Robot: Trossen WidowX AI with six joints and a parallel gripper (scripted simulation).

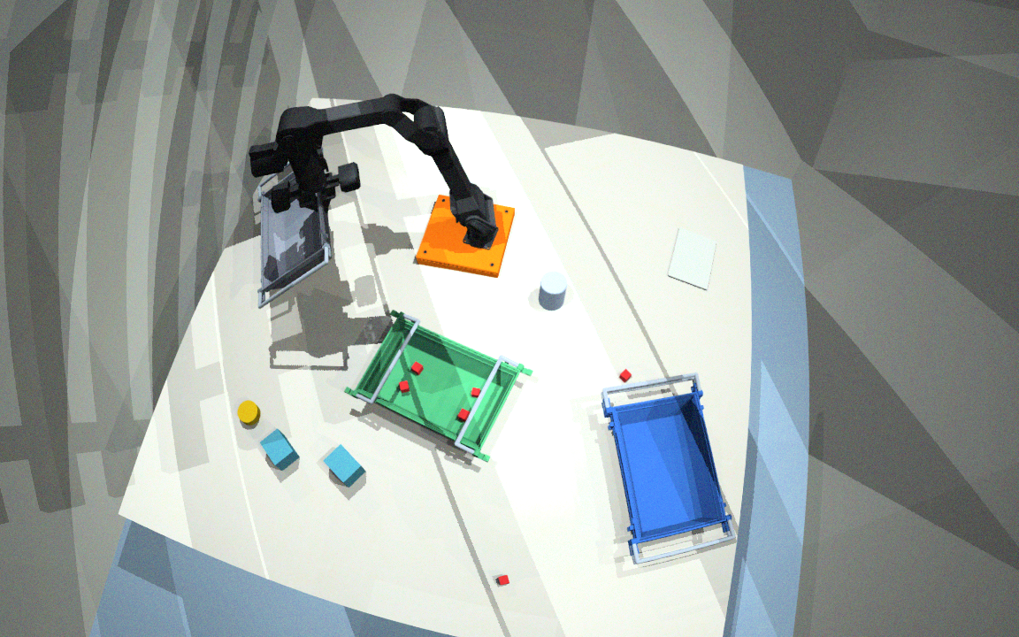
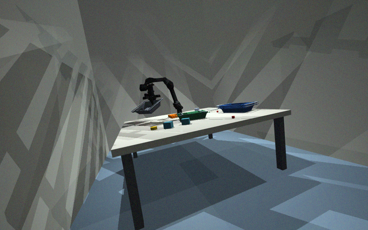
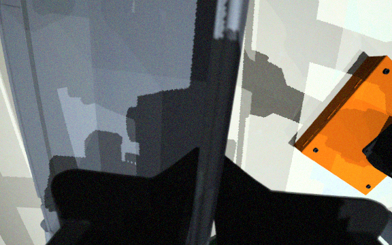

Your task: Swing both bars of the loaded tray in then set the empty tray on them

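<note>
My gripper tip is now 40 mm short of the grey tray and 70 mm to the left of it. From my gripper tip the other things lie so: white sheet 270 mm behind, 780 mm to the left, 180 mm below; pale cylinder 50 mm behind, 490 mm to the left, 140 mm below; yellow disc 420 mm ahead, 30 mm to the right, 170 mm below.
</note>
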